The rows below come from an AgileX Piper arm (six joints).
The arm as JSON. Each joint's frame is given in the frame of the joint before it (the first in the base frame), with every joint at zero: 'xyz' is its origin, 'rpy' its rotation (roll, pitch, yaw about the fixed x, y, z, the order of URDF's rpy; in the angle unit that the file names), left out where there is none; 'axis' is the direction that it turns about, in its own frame. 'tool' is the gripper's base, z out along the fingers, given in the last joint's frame.
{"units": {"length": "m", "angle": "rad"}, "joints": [
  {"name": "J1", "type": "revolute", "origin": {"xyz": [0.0, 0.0, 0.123], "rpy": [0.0, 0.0, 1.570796]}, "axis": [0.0, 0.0, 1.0]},
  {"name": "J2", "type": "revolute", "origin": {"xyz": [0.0, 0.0, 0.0], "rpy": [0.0, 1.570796, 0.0]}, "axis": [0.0, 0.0, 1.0]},
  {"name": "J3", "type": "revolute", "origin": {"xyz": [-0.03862, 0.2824, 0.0]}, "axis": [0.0, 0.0, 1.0]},
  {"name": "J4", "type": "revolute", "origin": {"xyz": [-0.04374, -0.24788, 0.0], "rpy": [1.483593, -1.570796, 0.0]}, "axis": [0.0, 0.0, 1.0]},
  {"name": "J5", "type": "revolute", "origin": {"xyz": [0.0, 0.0, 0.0], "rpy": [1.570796, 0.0, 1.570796]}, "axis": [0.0, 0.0, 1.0]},
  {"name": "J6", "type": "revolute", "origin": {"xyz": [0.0, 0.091, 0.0], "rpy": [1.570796, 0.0, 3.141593]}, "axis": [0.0, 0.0, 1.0]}
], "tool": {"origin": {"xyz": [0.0, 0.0, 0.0]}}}
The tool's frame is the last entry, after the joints.
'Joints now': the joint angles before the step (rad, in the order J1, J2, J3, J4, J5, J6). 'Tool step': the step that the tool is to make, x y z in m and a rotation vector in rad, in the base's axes. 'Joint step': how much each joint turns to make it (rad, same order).
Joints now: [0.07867 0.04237 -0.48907 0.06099 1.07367 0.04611]
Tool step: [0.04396 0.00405 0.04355 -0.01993 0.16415 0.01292]
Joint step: [0.00008 0.33658 -0.17855 0.00696 0.00810 -0.01599]
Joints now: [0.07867 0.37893 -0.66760 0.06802 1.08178 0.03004]
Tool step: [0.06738 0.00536 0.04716 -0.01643 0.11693 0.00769]
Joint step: [-0.00008 0.35801 -0.25773 0.00007 0.01820 -0.00952]
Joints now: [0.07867 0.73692 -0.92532 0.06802 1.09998 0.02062]
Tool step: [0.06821 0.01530 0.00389 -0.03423 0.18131 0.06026]
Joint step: [0.05923 0.30330 -0.17593 -0.01350 0.05671 -0.00080]
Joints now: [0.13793 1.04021 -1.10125 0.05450 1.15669 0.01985]
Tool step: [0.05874 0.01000 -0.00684 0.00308 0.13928 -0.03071]
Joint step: [0.00671 0.24292 -0.16332 0.00108 0.05562 0.04614]
